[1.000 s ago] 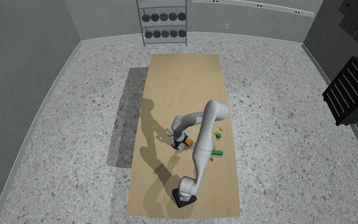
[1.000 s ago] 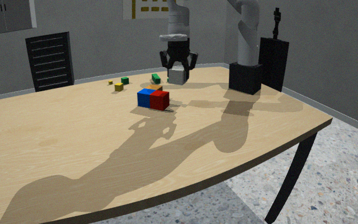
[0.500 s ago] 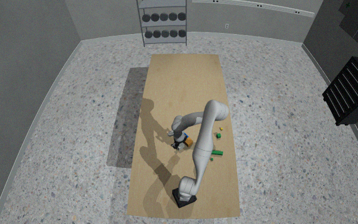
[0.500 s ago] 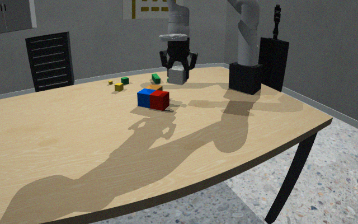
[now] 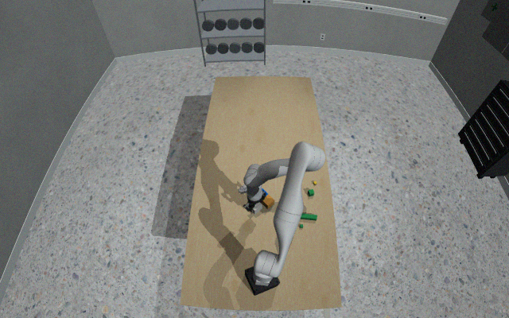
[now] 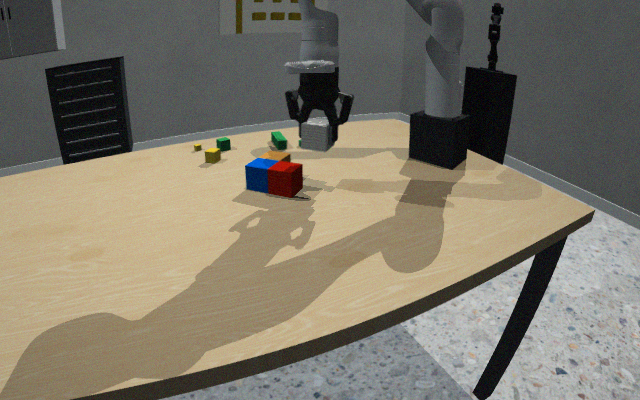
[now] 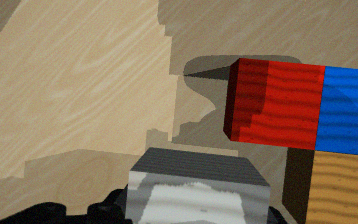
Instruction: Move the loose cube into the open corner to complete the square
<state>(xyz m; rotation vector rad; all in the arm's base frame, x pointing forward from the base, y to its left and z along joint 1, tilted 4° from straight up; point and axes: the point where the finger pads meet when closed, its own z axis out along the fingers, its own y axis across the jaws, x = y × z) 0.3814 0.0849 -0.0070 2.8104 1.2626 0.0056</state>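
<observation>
My gripper is now right at the white cube. The rest, counted from my hand: blue cube (110 mm ahead, 80 mm below, 20 mm to the right); long green block (300 mm to the right, 100 mm below, 10 mm ahead); red cube (80 mm below, 70 mm ahead, 10 mm to the left).
</observation>
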